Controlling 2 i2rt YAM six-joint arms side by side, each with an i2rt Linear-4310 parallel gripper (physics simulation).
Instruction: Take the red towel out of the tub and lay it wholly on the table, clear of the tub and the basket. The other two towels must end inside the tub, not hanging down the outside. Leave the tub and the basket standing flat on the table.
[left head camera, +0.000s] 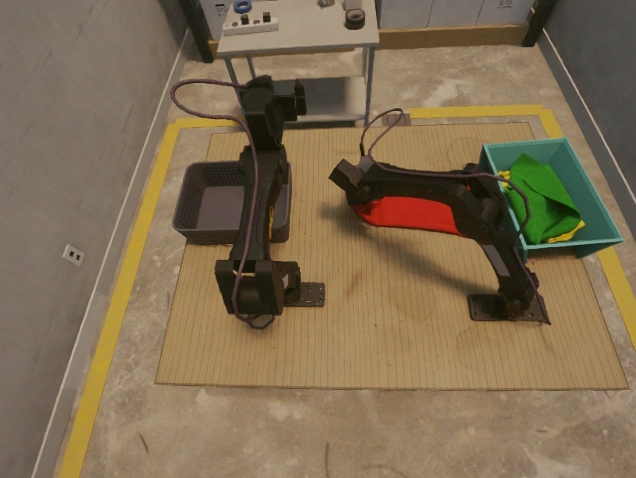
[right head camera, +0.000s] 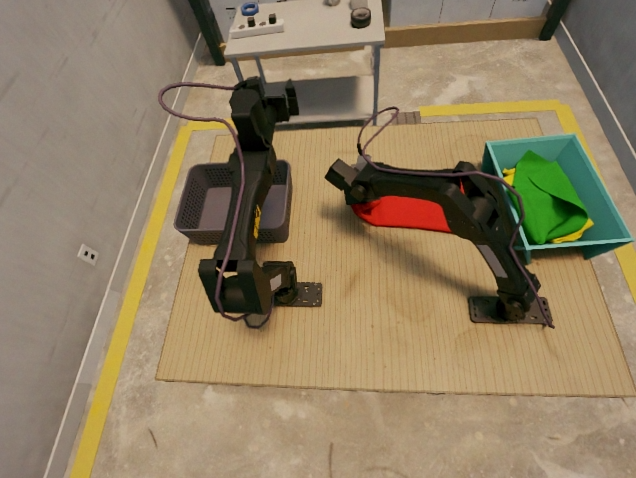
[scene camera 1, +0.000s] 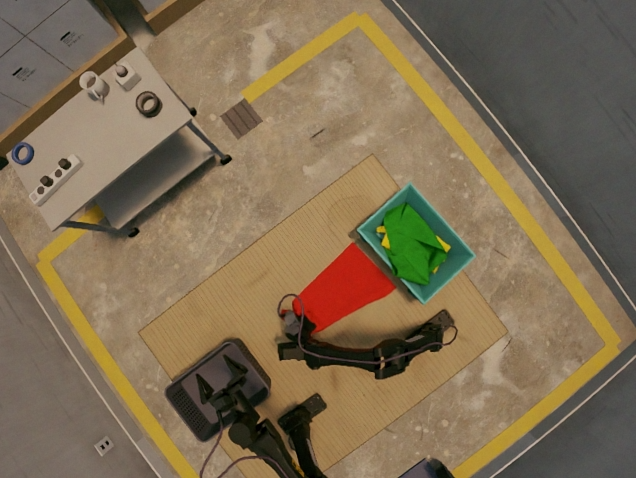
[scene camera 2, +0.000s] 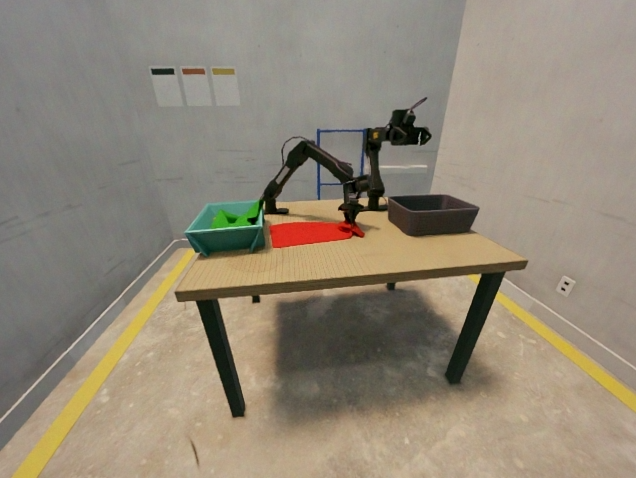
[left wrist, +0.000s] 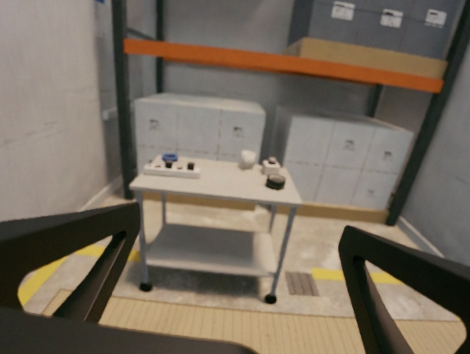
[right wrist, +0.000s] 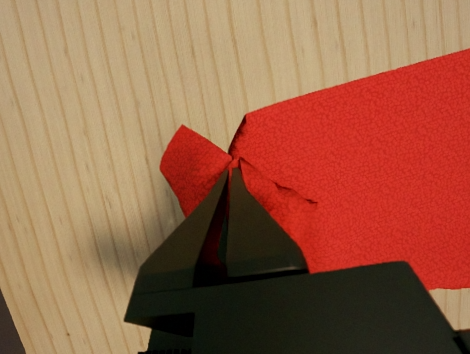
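The red towel (left head camera: 411, 211) (scene camera 1: 344, 290) (scene camera 2: 308, 233) (right wrist: 375, 160) lies mostly flat on the table, its broad end close beside the teal tub (scene camera 1: 455, 259) (scene camera 2: 226, 241), with a narrow gap. My right gripper (scene camera 2: 351, 222) (right wrist: 233, 175) is shut on the towel's other end, bunched low at the table; a small flap sticks out past the fingertips. The green towel (left head camera: 539, 200) (scene camera 1: 413, 241) lies in the tub over the yellow towel (left head camera: 565, 236); a green corner reaches the rim in scene camera 2. My left gripper (scene camera 1: 213, 368) (left wrist: 241, 226) is open and empty, high above the table.
The dark grey basket (left head camera: 205, 236) (scene camera 2: 437, 221) stands flat at the left end of the table (left head camera: 359, 354), under my left arm in the head views. My right arm spans over part of the red towel. A grey cart (left head camera: 303, 38) stands beyond the table.
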